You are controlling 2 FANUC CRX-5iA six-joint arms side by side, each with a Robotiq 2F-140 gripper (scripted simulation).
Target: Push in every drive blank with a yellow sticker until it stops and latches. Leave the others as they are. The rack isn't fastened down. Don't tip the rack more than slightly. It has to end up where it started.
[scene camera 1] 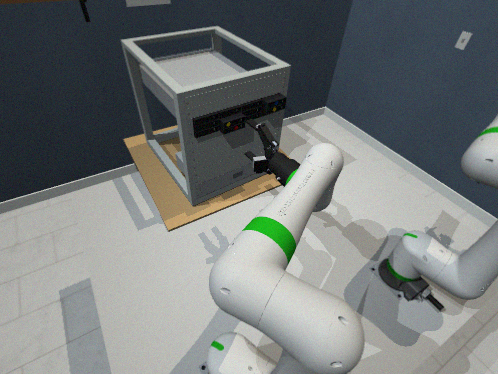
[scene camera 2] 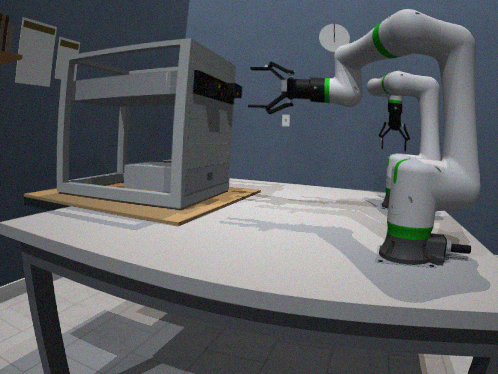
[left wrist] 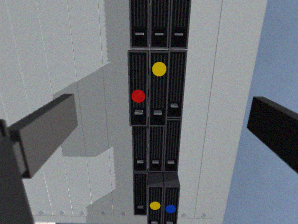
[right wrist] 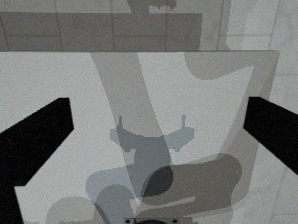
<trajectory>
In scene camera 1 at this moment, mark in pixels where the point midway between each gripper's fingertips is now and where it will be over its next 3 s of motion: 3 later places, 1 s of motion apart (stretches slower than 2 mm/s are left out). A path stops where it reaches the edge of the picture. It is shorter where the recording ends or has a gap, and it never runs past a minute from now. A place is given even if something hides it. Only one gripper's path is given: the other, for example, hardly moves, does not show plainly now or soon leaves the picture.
My left gripper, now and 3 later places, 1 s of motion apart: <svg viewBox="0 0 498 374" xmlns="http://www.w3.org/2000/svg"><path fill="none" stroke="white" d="M248 137L245 134L260 125L281 114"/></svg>
</trajectory>
